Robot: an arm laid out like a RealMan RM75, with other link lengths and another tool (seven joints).
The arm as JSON. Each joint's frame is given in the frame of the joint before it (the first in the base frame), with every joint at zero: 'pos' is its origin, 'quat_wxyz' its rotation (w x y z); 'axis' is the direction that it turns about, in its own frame. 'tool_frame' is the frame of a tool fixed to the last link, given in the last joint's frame.
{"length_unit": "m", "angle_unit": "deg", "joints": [
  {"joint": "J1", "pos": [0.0, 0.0, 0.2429], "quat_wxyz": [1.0, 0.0, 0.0, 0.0], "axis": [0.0, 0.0, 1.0]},
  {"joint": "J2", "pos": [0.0, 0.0, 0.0], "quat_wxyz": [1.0, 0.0, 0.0, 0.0], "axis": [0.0, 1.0, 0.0]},
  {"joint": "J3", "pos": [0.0, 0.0, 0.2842], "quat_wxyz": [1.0, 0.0, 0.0, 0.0], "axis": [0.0, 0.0, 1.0]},
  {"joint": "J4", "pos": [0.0, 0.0, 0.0], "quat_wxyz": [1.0, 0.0, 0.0, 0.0], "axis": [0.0, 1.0, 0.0]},
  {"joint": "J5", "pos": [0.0, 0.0, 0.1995], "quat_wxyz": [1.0, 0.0, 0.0, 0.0], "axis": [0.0, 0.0, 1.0]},
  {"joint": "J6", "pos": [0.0, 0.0, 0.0], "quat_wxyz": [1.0, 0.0, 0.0, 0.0], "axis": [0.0, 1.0, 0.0]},
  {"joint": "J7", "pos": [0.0, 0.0, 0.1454], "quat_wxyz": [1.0, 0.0, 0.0, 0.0], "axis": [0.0, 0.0, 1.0]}
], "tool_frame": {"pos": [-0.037, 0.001, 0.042], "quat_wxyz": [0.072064, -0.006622, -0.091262, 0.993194]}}
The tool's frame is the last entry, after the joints.
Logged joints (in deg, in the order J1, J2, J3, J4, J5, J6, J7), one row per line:
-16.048, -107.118, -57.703, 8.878, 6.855, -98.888, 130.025
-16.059, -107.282, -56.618, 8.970, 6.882, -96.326, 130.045
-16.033, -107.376, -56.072, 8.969, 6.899, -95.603, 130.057
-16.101, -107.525, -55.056, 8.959, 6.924, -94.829, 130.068
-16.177, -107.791, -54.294, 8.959, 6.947, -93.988, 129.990
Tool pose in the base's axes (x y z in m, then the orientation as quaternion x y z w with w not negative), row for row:
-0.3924, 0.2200, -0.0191, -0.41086, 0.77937, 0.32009, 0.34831
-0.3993, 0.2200, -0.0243, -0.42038, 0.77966, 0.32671, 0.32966
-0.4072, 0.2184, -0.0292, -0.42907, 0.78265, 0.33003, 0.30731
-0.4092, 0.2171, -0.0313, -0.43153, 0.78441, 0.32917, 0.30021
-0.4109, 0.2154, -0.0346, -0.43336, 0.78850, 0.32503, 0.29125
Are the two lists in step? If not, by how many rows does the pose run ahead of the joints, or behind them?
The pose runs 1 row behind the joints: the pose in row i belongs to the joints in row i - 1.
